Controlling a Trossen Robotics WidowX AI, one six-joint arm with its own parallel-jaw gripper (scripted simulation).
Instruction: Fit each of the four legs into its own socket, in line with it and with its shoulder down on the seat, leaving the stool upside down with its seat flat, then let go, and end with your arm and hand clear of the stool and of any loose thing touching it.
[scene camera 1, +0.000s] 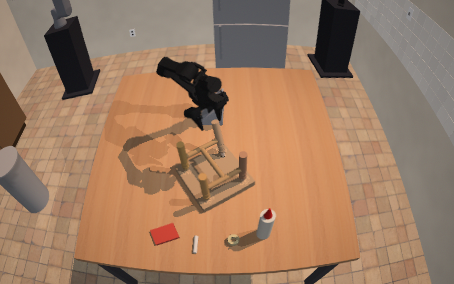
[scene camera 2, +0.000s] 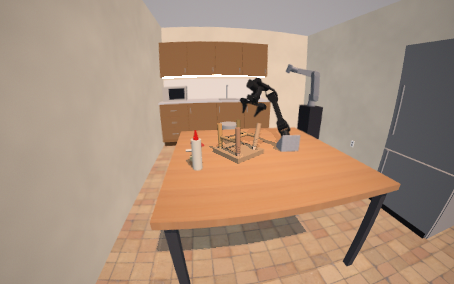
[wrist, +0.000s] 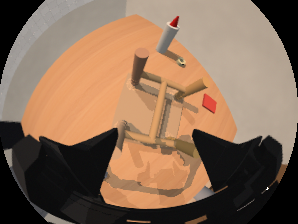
Labels:
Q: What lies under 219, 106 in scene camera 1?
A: My gripper.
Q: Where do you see a wooden leg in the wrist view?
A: At 141, 55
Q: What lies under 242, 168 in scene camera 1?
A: A wooden leg.

